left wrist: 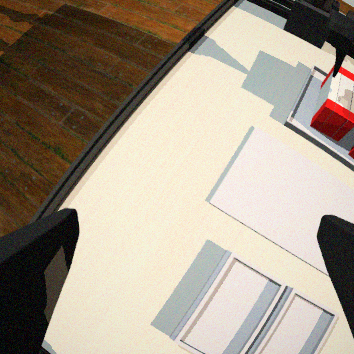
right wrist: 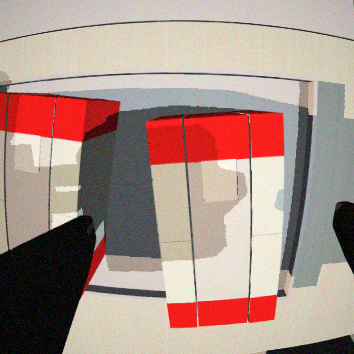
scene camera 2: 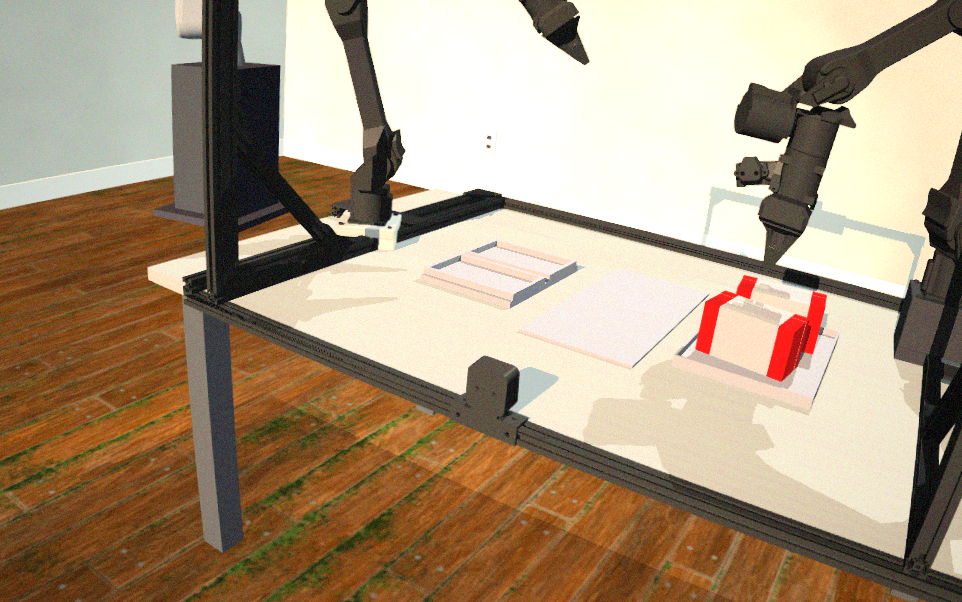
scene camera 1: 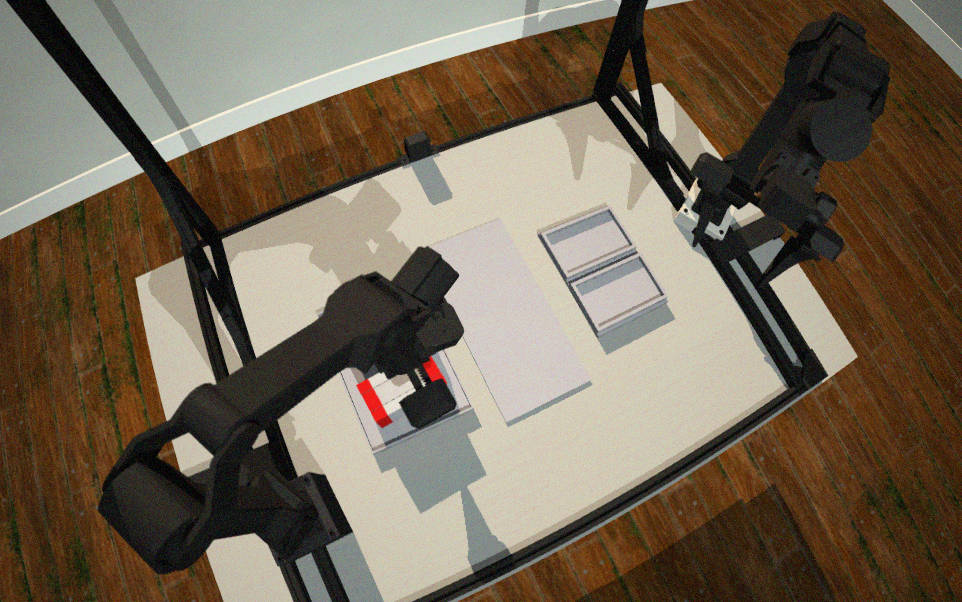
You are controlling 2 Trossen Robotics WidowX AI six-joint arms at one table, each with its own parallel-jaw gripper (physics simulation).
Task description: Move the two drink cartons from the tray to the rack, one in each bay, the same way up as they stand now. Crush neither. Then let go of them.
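Places are measured from the left arm's base along level axes (x right, y ahead, z up), in centimetres.
Where they show: left gripper, fingertip midpoint: (left wrist: 203, 225) (scene camera 2: 583, 61) (scene camera 1: 726, 266); right gripper, fingertip midpoint: (right wrist: 218, 222) (scene camera 2: 770, 261) (scene camera 1: 412, 366); left arm's base, link origin: (scene camera 2: 369, 219); right arm's base, link origin: (left wrist: 318, 0) (scene camera 2: 945, 296) (scene camera 1: 293, 518).
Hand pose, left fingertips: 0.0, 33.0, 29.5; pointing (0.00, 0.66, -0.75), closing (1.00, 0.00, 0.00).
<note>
Things, the pixels of their top centre, and the offset from my left fingertips, as dx, dy, dz. "spot": a spot on its surface instead. Level surfaces: height alone.
- tray, top centre: (right wrist: 129, 197) (scene camera 2: 764, 342) (scene camera 1: 391, 359) +33.7, +25.0, -31.4
- two-bay rack, top centre: (left wrist: 263, 330) (scene camera 2: 503, 263) (scene camera 1: 605, 264) +12.4, -10.0, -31.1
- flat pale board, surface height: dz -32.6
- small dark block, surface spot: (scene camera 2: 491, 386) (scene camera 1: 412, 140) spot: +56.1, -11.9, -29.3
Two white cartons with red ends sit side by side with a gap in the tray (scene camera 1: 397, 439) (scene camera 2: 744, 384) (right wrist: 200, 80). One carton (scene camera 1: 373, 403) (left wrist: 334, 120) (right wrist: 225, 280) is on the right in the right wrist view; the other carton (scene camera 2: 744, 333) (right wrist: 30, 180) is on the left, partly hidden by a finger. My right gripper (scene camera 2: 774, 259) (right wrist: 218, 222) is open and empty above the cartons, its fingers either side of the right-hand one. The two-bay rack (scene camera 1: 603, 268) (scene camera 2: 505, 266) (left wrist: 202, 296) is empty. My left gripper (scene camera 1: 732, 262) (left wrist: 203, 225) is open and empty, high beyond the rack.
A flat pale board (scene camera 1: 517, 333) (scene camera 2: 617, 319) (left wrist: 280, 180) lies between tray and rack. A small dark block (scene camera 1: 417, 145) (scene camera 2: 491, 386) is fixed on the table's edge rail. Dark frame posts stand at both sides of the table.
</note>
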